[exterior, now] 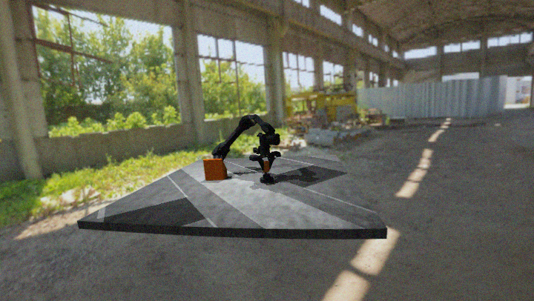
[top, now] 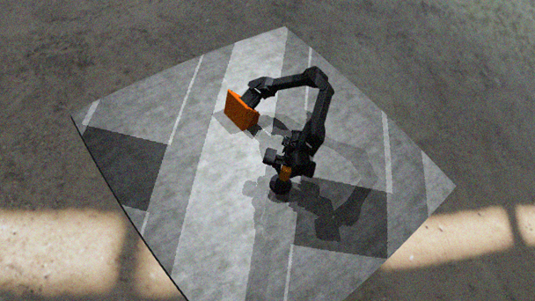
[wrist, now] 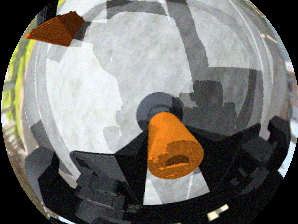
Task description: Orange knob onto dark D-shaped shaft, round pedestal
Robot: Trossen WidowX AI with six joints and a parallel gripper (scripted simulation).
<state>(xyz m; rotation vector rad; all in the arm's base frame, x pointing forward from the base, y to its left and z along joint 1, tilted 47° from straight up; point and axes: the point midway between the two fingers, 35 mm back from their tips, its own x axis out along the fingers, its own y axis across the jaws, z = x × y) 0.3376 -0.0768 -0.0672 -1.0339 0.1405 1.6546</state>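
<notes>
The orange knob lies 2 cm above my gripper tip. Also, from my gripper tip: dark round pedestal 4 cm below.
</notes>
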